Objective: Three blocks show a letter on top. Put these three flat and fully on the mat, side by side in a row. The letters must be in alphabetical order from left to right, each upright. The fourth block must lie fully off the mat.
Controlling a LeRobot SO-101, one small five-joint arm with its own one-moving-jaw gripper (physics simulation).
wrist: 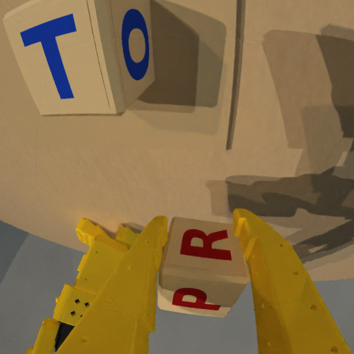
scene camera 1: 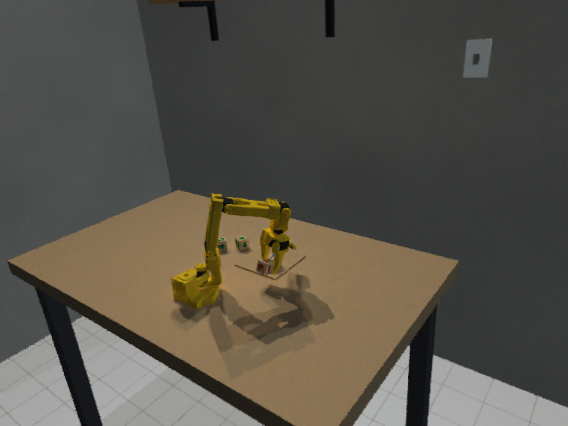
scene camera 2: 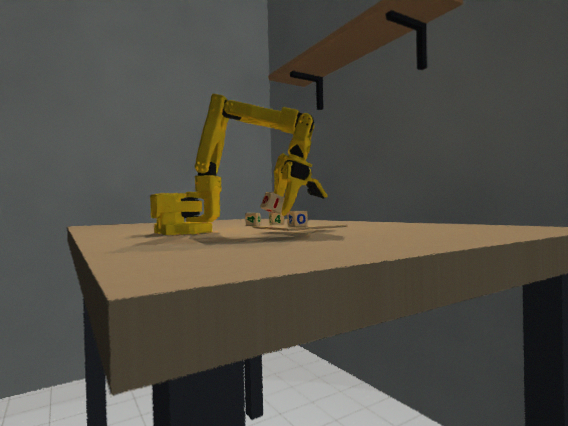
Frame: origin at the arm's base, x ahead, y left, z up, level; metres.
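Where they show: hand, tool point: (scene camera 1: 264,266) (scene camera 2: 276,208); arm's base, link origin: (scene camera 1: 203,291) (scene camera 2: 193,232).
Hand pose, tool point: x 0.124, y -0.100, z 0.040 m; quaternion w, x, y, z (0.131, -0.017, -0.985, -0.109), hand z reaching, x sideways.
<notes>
Each offset is from my tool point to the top centre of the thing. "*": to the spot under its first point. Level surfaces: height alone.
My gripper (scene camera 1: 271,262) (scene camera 2: 281,202) (wrist: 201,223) is shut on a block with red characters {0.016 m back, 0.014 m right, 0.029 m up} (scene camera 1: 264,266) (scene camera 2: 271,201) (wrist: 205,250). Scene camera 2 shows that block raised and tilted; the wrist view shows its R and P faces. A blue-lettered block {0.059 m ahead, 0.020 m left, 0.006 m down} (scene camera 2: 298,219) (wrist: 75,95) stands on the mat {* 0.011 m ahead, 0.042 m left, 0.038 m down} (scene camera 1: 256,272), near a mat edge. Its T face appears to be on top, with O on a side. Two green-marked blocks stand off the mat: one {0.100 m ahead, 0.171 m left, 0.010 m down} (scene camera 1: 242,243) (scene camera 2: 276,219) shows a 4, the other {0.063 m ahead, 0.221 m left, 0.010 m down} (scene camera 1: 221,245) (scene camera 2: 253,219) is partly hidden behind the arm in scene camera 1. Their tops are too small to read.
The yellow arm base (scene camera 1: 195,289) (scene camera 2: 182,215) (wrist: 90,260) stands on the wooden table {0.040 m down} (scene camera 1: 350,280) (scene camera 2: 350,250), left of the mat in scene camera 1. The arm reaches over from it. Arm shadows fall across the table in front of the mat. A shelf (scene camera 2: 350,47) hangs on the wall.
</notes>
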